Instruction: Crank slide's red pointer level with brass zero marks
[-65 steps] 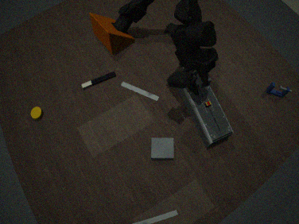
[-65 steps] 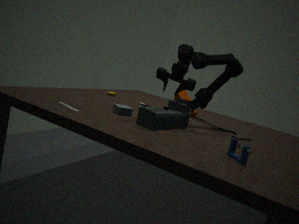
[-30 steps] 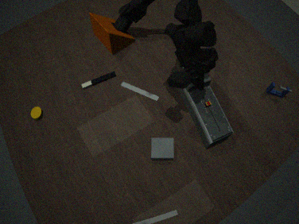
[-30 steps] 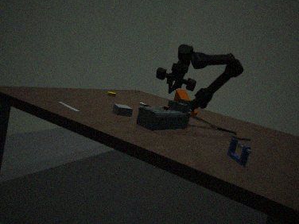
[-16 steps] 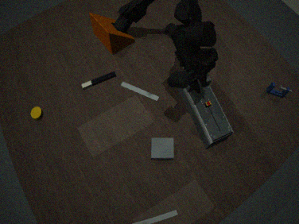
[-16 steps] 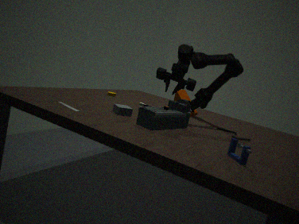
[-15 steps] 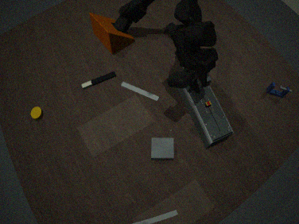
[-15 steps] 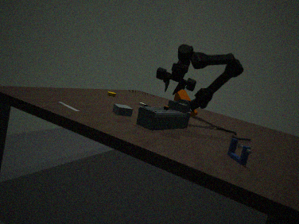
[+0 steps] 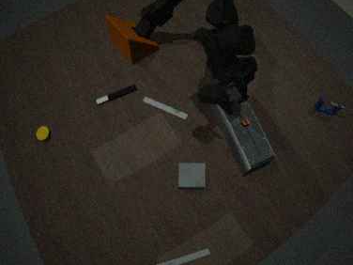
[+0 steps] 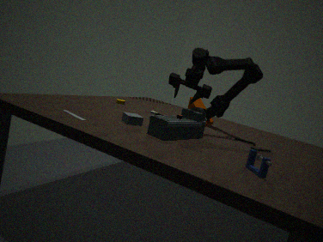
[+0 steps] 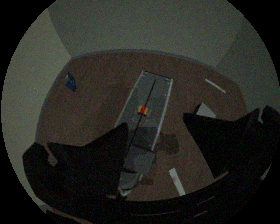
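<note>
Now: gripper tip 30 mm short of the red pointer, 20 mm to the right of it and 60 mm above it. Also, from my gripper tip: grey block (70 mm ahead, 180 mm to the right, 130 mm below); then yellow disc (280 mm behind, 530 mm to the right, 140 mm below); then black-and-white marker (280 mm behind, 260 mm to the right, 140 mm below).
</note>
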